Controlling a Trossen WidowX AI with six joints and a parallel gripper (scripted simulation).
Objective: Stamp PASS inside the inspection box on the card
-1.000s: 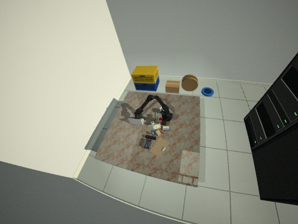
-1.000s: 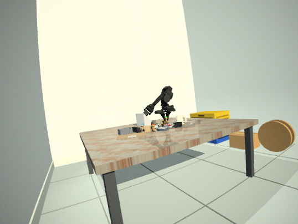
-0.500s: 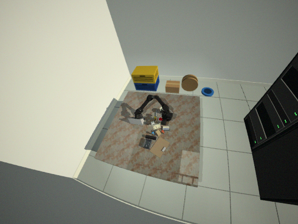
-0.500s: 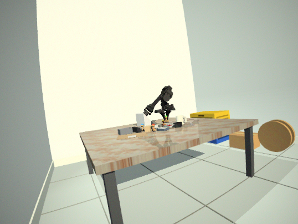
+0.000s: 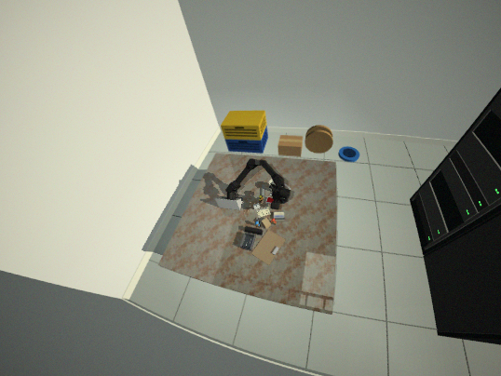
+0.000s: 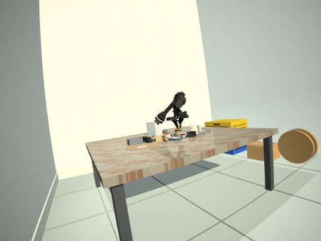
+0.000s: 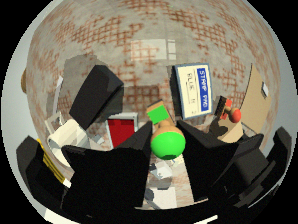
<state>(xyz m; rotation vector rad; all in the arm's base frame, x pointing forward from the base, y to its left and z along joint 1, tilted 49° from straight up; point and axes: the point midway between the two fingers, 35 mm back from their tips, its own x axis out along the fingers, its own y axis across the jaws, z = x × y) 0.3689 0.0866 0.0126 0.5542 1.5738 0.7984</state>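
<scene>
The ink pad is 7 cm behind my gripper tip, 6 cm to the left of it and 8 cm below it. Round my gripper tip: stamp with red knob: 13 cm to the right, 6 cm below; black box: 12 cm to the left, 7 cm below; white mug: 8 cm behind, 21 cm to the left, 5 cm below.
</scene>
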